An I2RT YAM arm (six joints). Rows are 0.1 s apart.
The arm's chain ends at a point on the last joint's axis. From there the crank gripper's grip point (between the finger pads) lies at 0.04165 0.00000 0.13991 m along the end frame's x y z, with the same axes.
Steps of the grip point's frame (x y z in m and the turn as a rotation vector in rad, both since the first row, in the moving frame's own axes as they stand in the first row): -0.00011, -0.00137, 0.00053, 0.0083, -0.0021, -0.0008; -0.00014, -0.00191, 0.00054, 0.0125, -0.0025, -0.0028; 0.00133, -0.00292, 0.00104, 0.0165, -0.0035, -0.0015; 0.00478, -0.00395, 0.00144, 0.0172, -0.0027, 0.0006; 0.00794, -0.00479, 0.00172, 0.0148, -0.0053, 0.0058; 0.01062, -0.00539, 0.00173, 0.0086, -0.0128, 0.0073; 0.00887, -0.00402, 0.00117, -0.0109, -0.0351, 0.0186; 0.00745, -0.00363, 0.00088, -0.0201, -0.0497, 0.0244
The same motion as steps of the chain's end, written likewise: 0.00018, -0.00018, 0.00045, 0.0083, -0.0021, -0.0008; 0.00021, -0.00004, 0.00045, 0.0125, -0.0025, -0.0028; 0.00182, -0.00055, 0.00091, 0.0165, -0.0035, -0.0015; 0.00516, -0.00157, 0.00135, 0.0172, -0.0027, 0.0006; 0.00868, -0.00296, 0.00151, 0.0148, -0.0053, 0.0058; 0.01241, -0.00448, 0.00121, 0.0086, -0.0128, 0.0073; 0.01383, -0.00628, -0.00019, -0.0109, -0.0351, 0.0186; 0.01450, -0.00739, -0.00098, -0.0201, -0.0497, 0.0244
